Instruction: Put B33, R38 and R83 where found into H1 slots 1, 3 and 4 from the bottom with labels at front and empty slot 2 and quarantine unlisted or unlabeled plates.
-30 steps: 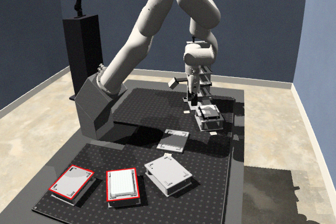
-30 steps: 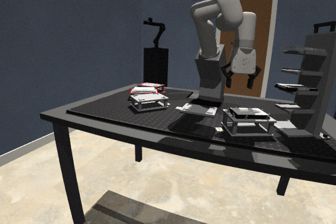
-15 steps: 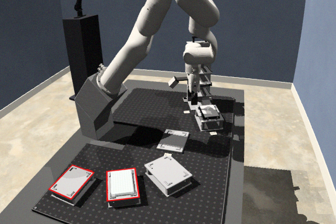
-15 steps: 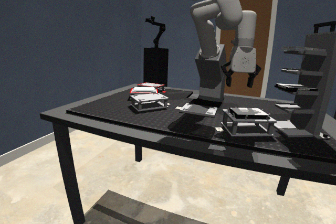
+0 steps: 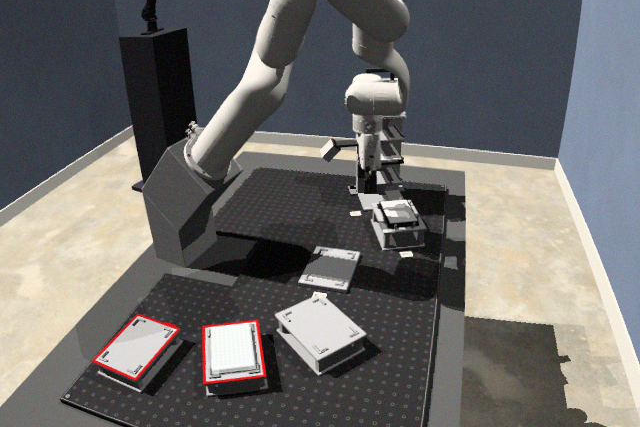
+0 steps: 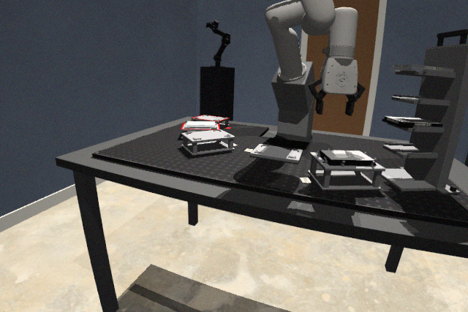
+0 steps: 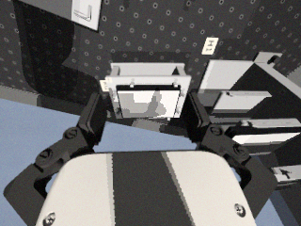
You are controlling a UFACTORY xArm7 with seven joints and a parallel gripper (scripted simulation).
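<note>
Now: the pinned regrip nest RG 12 cm below my hand, 7 cm ahead of it and 6 cm to the left of it. Also, from my hand: plate hotel H1: 28 cm to the left, 7 cm behind, 1 cm above; then H1 deck label: 18 cm below, 11 cm to the left, 8 cm behind.
</note>
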